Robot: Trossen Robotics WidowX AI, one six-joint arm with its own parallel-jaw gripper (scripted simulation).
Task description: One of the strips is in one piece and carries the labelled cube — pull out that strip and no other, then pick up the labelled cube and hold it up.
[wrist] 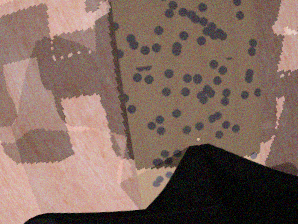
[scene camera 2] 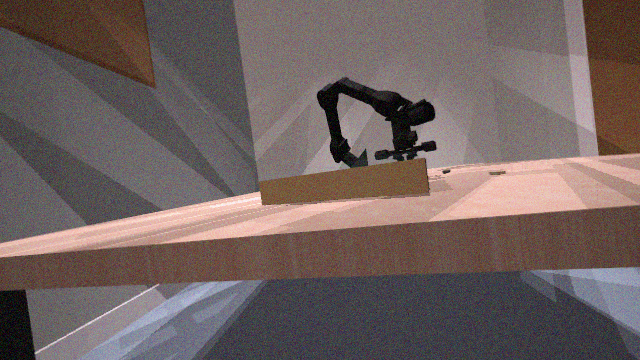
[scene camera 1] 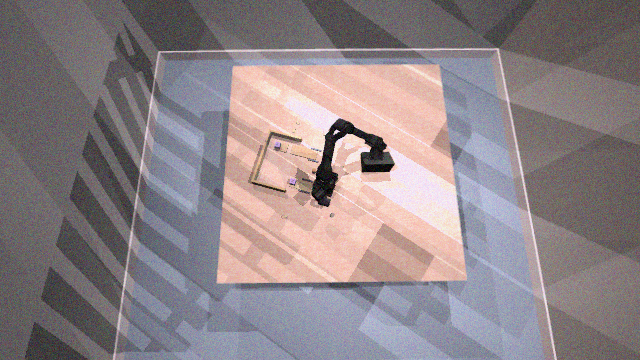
Labels:
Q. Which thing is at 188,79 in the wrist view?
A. A strip.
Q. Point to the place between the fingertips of my gripper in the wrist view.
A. At 198,155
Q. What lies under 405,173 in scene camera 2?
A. An u-shaped wooden fence.

